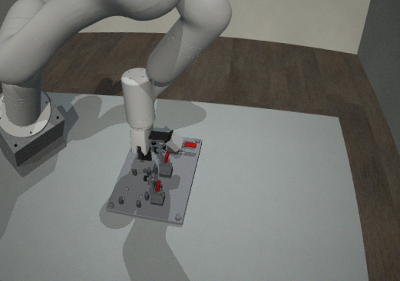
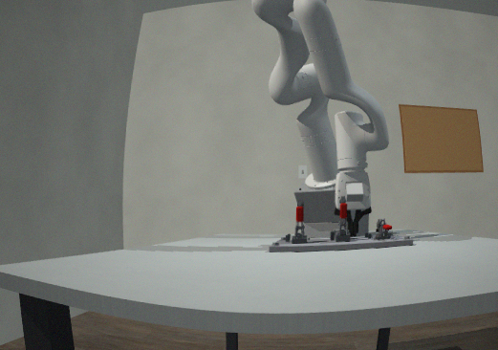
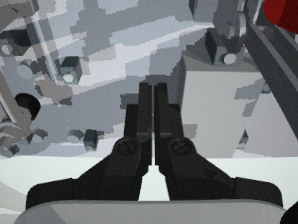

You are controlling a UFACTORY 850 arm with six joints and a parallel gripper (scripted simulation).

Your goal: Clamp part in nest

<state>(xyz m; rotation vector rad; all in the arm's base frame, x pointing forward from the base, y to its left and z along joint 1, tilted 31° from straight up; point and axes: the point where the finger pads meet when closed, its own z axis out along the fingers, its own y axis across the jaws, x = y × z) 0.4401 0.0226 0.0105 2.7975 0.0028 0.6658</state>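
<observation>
Now: the part 30 mm to the right of my hand and 10 mm below it. Round my hand: fixture plate: 40 mm ahead, 40 mm to the right, 30 mm below.
</observation>
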